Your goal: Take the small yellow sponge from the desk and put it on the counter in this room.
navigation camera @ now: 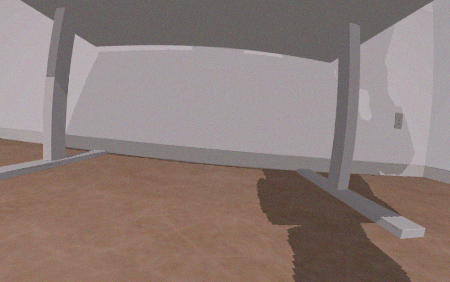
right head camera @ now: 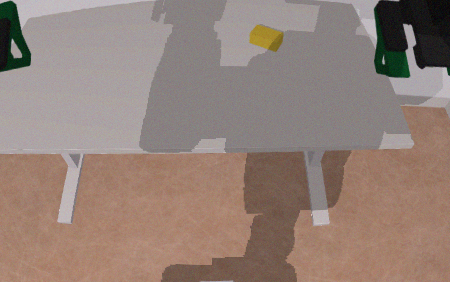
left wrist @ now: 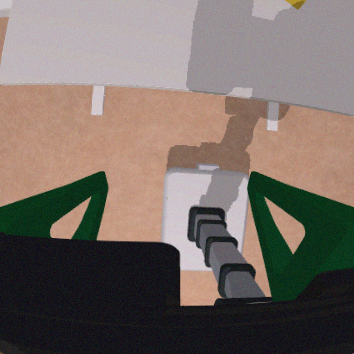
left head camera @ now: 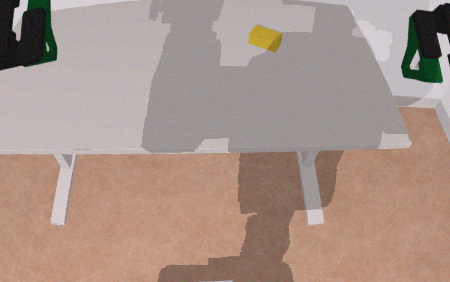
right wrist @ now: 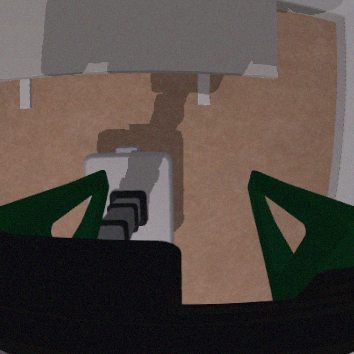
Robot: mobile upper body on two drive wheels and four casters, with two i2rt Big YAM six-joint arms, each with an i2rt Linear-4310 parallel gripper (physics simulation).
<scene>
In view: the left gripper (left head camera: 17, 62), the right gripper (right head camera: 414, 68) and a desk (right head camera: 98, 84).
The left gripper shows as well in the left wrist view (left wrist: 177, 178). The right gripper is seen too in the right wrist view (right wrist: 177, 177). The desk also shows in the navigation camera view (navigation camera: 326, 38), in the left wrist view (left wrist: 292, 59), in the left head camera view (left head camera: 122, 84) and in the right wrist view (right wrist: 45, 45).
</scene>
